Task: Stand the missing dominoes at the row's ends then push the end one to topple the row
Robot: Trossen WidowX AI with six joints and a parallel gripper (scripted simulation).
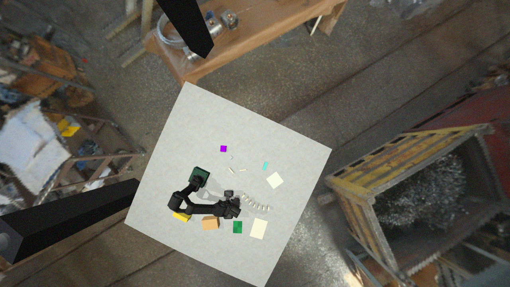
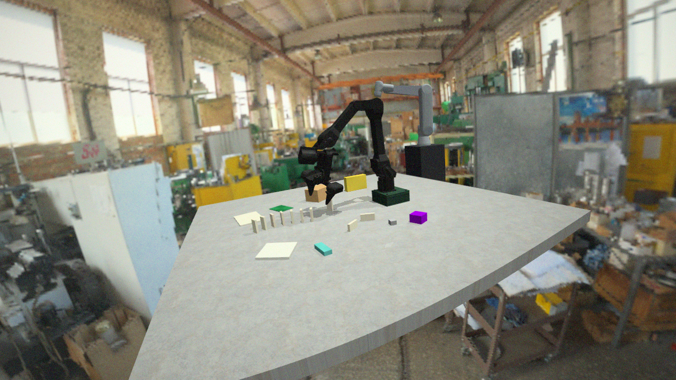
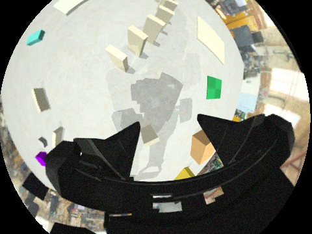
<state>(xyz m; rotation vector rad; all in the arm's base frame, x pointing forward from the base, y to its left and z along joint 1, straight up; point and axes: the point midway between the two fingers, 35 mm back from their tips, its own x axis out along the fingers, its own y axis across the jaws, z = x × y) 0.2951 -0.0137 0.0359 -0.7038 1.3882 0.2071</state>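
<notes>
Now: the teal block 370 mm to the left of my gripper tip, 70 mm ahead of it and 50 mm below it. Also, from my gripper tip: cream tile: 300 mm ahead, 80 mm to the right, 50 mm below; then tan box: 230 mm to the right, 50 mm behind, 20 mm below; then green tile: 160 mm to the right, 150 mm ahead, 50 mm below.
</notes>
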